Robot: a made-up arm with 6 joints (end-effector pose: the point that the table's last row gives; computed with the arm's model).
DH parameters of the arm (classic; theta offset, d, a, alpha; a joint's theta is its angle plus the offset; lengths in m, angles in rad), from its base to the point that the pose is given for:
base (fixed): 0 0 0 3.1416
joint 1: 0 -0.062 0.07 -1.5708
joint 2: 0 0.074 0.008 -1.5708
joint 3: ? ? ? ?
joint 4: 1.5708 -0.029 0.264 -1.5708
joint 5: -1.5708 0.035 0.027 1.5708
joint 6: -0.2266 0 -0.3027 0
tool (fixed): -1.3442 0.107 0 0
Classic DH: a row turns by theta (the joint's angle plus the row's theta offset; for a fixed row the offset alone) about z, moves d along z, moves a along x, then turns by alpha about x.
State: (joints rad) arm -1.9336 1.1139 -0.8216 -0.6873 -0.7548 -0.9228
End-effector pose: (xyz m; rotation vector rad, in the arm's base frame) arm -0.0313 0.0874 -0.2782 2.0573 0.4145 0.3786
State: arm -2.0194 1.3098 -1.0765 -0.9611 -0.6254 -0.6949
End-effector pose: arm -0.0026 0.1774 -0.2102 2.3223 0.0039 0.0128
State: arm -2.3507 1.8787 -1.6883 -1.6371 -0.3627 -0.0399
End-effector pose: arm 0.0544 0.1193 -0.2756 1.8010 -0.5379 -0.9005
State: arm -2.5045 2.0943 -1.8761 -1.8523 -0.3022 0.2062
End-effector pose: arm 0.0128 0.0406 -0.3411 1.4269 -0.4867 -0.8885
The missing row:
joint 3: 0 0.222 -0.179 -1.5708
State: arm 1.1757 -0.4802 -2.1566 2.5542 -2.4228 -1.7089
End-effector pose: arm 0.1692 -0.1876 0.6632 -0.7778 0.3768 -1.3862
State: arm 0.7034 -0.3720 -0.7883 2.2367 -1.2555 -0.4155
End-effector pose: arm -0.0115 0.0908 0.8254 -1.2164 -1.3495 1.5671
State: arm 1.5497 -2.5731 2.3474 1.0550 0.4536 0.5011
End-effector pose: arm -0.0655 0.1025 -0.2335 1.2965 -1.0934 1.5370
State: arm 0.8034 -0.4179 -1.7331 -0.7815 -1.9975 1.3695
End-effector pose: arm -0.2337 -0.2311 0.2103 -0.8390 -1.1897 -0.0771
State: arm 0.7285 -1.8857 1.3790 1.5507 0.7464 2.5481
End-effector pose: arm -0.2188 -0.5320 0.3403 -1.0414 0.3805 -1.0528
